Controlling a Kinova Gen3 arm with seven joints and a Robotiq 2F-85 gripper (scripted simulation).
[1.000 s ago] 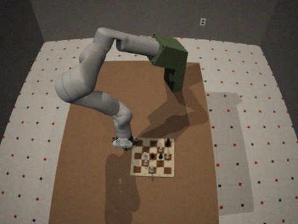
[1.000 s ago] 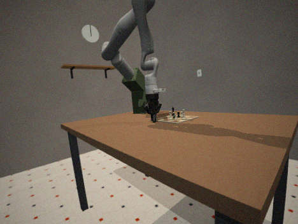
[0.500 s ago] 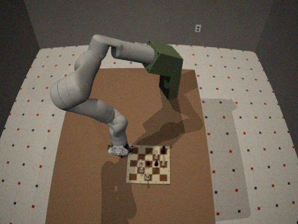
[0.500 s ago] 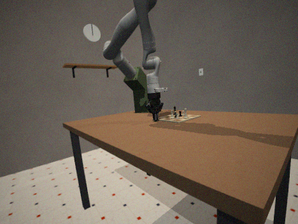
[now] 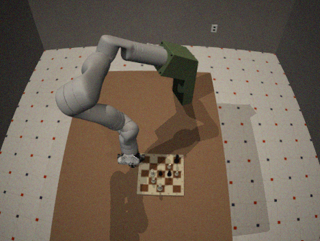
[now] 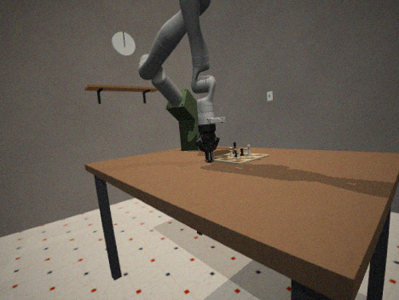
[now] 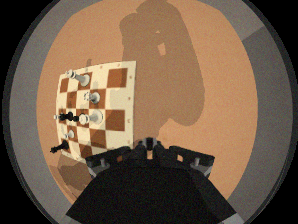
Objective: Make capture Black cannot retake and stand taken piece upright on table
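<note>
Right now my hand is 13 cm to the right of the chessboard, 7 cm short of it and 3 cm above it. From my hand the other things lie so: tall black piece (22 cm to the left, 2 cm ahead, 1 cm above).
</note>
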